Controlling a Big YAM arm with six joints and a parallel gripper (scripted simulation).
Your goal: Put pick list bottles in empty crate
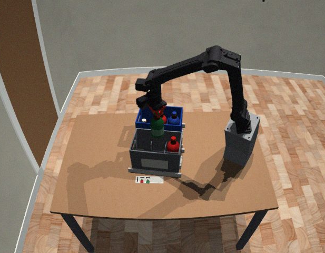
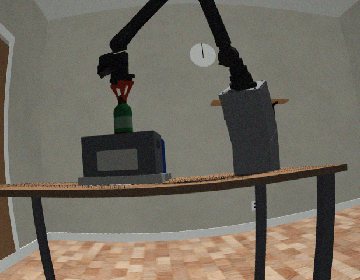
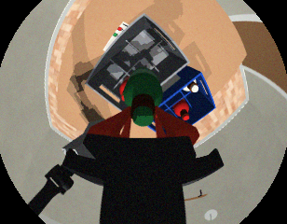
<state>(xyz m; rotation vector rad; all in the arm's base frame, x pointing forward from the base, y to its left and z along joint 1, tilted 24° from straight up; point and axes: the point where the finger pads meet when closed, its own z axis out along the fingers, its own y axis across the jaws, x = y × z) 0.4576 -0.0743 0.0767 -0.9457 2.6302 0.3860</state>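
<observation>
The green-labelled bottle is 6 cm below my hand. Round my hand: blue-labelled bottle 8 cm behind, 23 cm to the right, 24 cm below; red-labelled bottle 9 cm behind, 24 cm below; grey crate 4 cm to the left, 24 cm below.
</observation>
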